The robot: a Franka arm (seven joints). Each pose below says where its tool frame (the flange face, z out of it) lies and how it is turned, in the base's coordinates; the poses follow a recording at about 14 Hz.
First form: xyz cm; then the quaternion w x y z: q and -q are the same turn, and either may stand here.
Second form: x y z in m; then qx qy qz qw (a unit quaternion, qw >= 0). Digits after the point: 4 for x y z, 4 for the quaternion.
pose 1, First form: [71.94 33.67 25.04 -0.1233 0.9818 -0.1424 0.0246]
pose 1, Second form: [0.7194 0.3367 0.2504 -0.9818 0.1424 -0.0246 0.1233]
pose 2, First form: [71.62 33.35 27.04 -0.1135 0.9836 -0.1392 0.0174]
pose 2, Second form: [0.7162 0.3335 0.2704 -0.9836 0.1392 -0.0174 0.1135]
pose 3, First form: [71.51 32.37 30.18 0.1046 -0.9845 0.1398 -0.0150]
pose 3, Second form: [0.7151 0.3237 0.3018 -0.9845 0.1398 -0.0150 0.1046]
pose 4, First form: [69.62 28.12 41.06 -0.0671 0.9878 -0.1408 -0.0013]
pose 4, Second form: [0.6962 0.2812 0.4106 -0.9878 0.1408 0.0013 0.0671]
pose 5, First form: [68.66 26.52 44.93 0.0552 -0.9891 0.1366 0.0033]
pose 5, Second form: [0.6866 0.2652 0.4493 -0.9891 0.1366 0.0033 0.0552]
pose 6, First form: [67.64 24.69 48.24 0.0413 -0.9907 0.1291 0.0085]
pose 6, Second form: [0.6764 0.2469 0.4824 -0.9907 0.1291 0.0085 0.0413]
